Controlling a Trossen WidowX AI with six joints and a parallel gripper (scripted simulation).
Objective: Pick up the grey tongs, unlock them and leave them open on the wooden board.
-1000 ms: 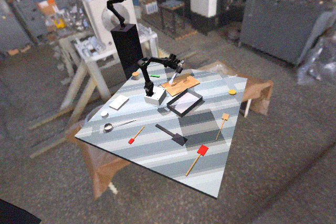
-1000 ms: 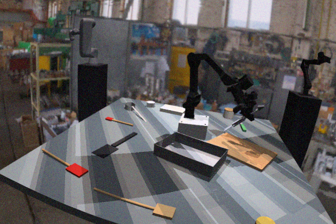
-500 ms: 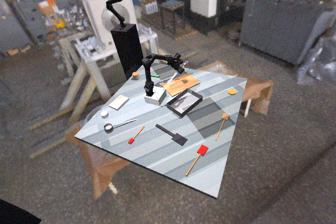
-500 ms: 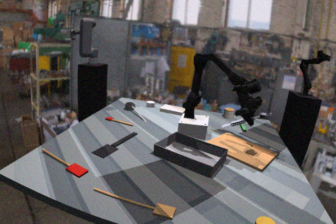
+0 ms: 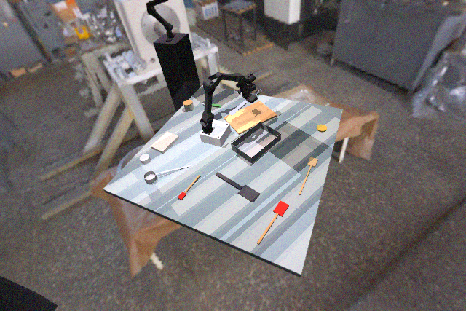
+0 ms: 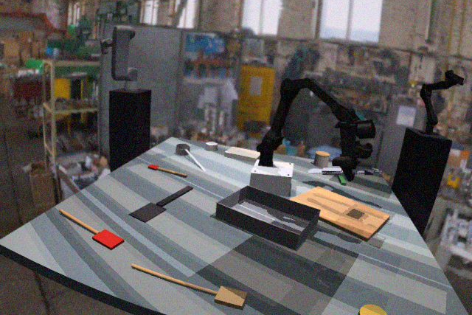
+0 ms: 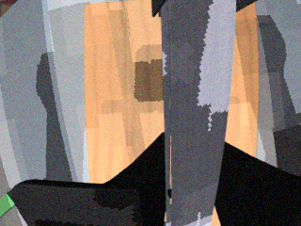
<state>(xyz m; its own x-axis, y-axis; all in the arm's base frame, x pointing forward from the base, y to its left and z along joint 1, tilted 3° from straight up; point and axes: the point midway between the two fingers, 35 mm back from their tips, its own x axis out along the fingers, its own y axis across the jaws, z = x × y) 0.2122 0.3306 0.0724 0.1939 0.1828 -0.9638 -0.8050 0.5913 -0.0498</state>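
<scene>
Now: gripper tip 13 cm above the wooden board, 1 cm to the left of it and 1 cm past it. Round my gripper tip: dark grey roasting tin (29 cm to the right, 13 cm ahead, 11 cm below); dark grey spatula (67 cm to the right, 14 cm below, 14 cm ahead); pale block (53 cm behind, 47 cm to the right, 13 cm below).
</scene>
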